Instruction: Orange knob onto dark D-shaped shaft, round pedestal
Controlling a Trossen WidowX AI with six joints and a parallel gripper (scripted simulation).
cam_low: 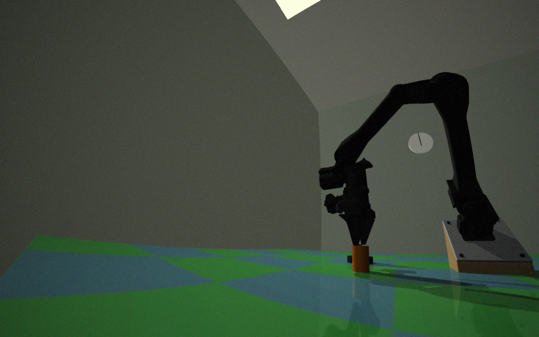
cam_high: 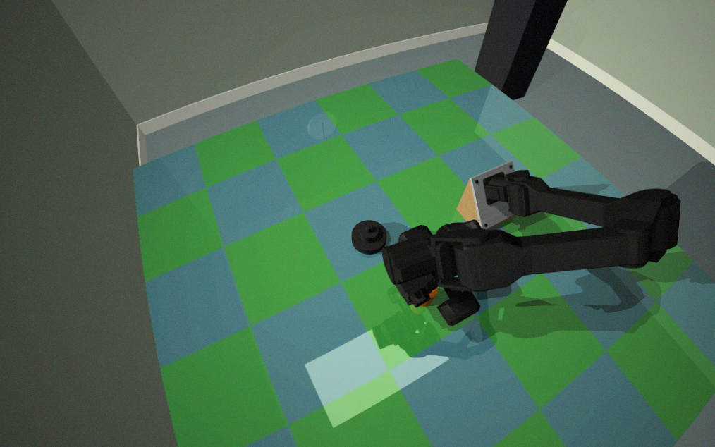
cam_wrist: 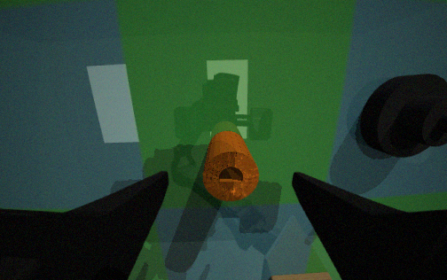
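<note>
Right now the orange knob is 30 mm below my gripper tip. The rest, counted from my gripper tip: shaft 40 mm ahead, 180 mm to the right, 30 mm below.
</note>
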